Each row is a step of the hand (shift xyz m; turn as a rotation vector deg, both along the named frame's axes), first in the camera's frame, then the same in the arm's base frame.
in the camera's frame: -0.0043 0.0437 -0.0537 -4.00 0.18 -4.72
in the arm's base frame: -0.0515 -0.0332 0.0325 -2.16 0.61 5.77
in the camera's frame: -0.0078 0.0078 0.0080 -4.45 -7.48 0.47
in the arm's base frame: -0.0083 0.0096 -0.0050 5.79 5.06 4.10
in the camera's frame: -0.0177 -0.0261 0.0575 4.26 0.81 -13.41
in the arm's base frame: 0.0291 0.0505 -0.0301 -1.78 -11.06 8.55
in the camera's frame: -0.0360 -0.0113 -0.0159 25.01 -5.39 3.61
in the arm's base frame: -0.0027 0.0223 0.0342 13.08 -17.56 -13.71
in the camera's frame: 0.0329 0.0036 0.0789 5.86 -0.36 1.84
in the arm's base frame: 0.0198 0.0165 -0.0816 2.39 -3.70 -4.29
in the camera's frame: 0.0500 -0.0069 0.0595 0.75 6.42 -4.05
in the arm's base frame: 0.0314 -0.0066 -0.0711 -6.50 -3.87 0.97
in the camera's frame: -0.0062 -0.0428 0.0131 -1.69 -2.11 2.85
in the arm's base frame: 0.0406 0.0190 0.0054 1.97 3.29 -0.84
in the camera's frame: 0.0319 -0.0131 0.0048 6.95 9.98 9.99
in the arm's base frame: 0.0226 -0.0213 -0.0158 -5.62 -1.68 -14.60
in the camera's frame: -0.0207 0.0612 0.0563 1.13 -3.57 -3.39
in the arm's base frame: -0.0541 0.0386 -0.0541 3.11 -2.25 3.28
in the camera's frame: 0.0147 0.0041 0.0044 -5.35 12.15 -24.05
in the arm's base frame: 0.0012 -0.0102 -0.0121 -17.10 -10.91 18.53
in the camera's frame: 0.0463 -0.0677 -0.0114 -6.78 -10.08 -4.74
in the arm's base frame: 0.0754 -0.0336 0.0069 6.66 4.47 10.28
